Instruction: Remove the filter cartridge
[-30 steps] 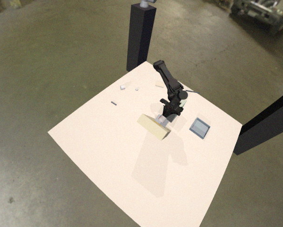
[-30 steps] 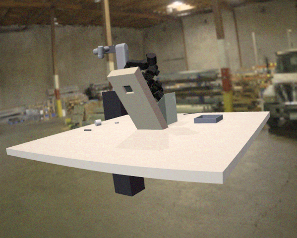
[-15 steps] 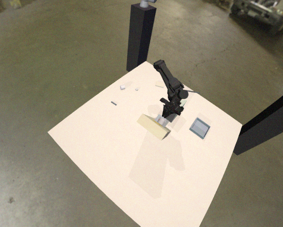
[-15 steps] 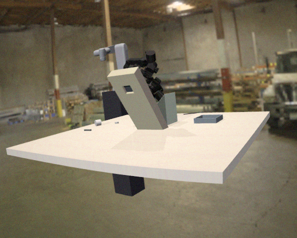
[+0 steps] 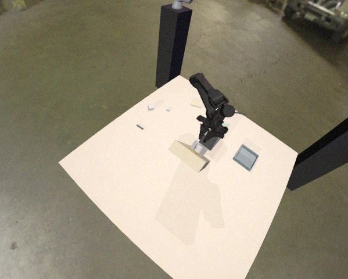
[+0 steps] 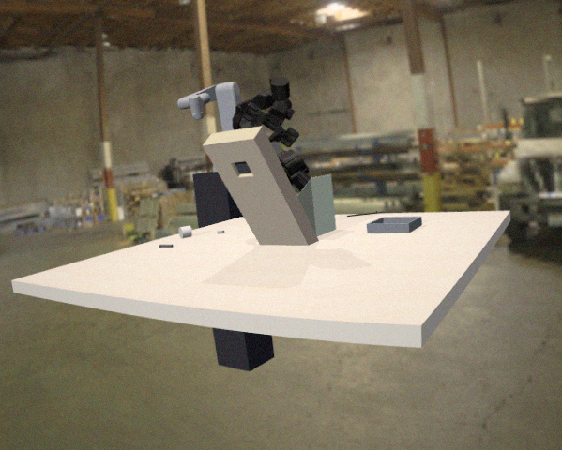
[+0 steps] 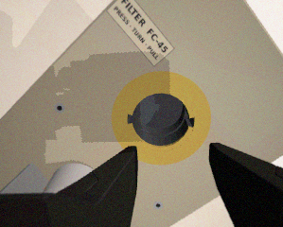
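My gripper tip is 37 cm past the blue-grey tray, 33 cm above it and 26 cm to the right of it. From my gripper tip the other things lie so: tan pad: 51 cm behind, 33 cm to the right, 33 cm below; then dark bar: 46 cm to the right, 33 cm below, 1 cm ahead; then tiny white piece: 44 cm to the right, 33 cm below, 27 cm behind.
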